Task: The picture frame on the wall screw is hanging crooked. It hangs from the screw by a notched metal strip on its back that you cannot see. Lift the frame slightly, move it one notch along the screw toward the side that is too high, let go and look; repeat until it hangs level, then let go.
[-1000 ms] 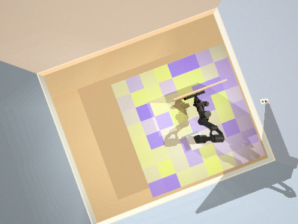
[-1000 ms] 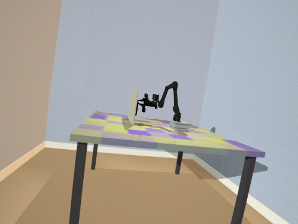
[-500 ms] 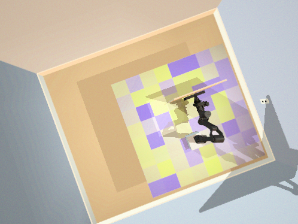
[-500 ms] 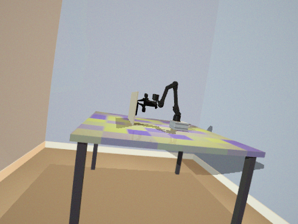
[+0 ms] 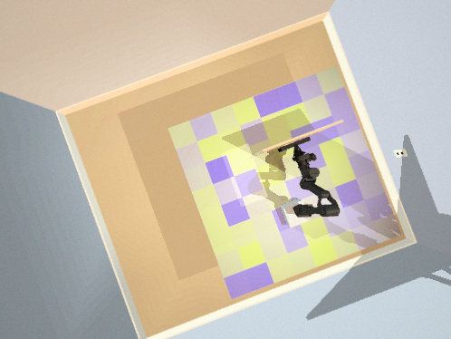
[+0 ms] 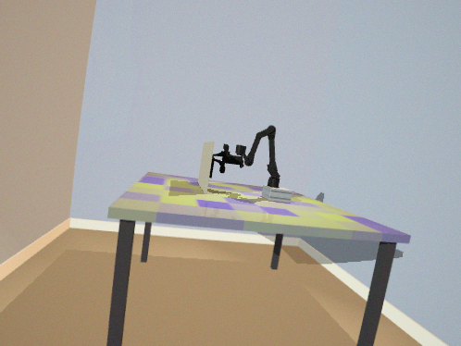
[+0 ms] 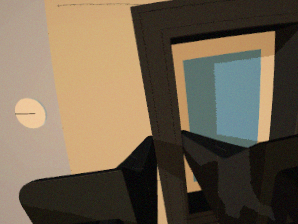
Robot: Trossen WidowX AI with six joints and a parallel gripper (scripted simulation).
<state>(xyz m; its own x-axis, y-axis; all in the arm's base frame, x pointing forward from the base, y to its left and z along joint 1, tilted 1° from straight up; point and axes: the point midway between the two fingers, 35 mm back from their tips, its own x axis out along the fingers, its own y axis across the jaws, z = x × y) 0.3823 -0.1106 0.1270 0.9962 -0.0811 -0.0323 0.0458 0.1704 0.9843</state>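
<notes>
Now: gripper tip 10 mm short of the picture frame, 10 mm to the left of it and 50 mm above it. Also, from my gripper tip: wall panel 20 mm ahead, 20 mm to the right, 60 mm below.
</notes>
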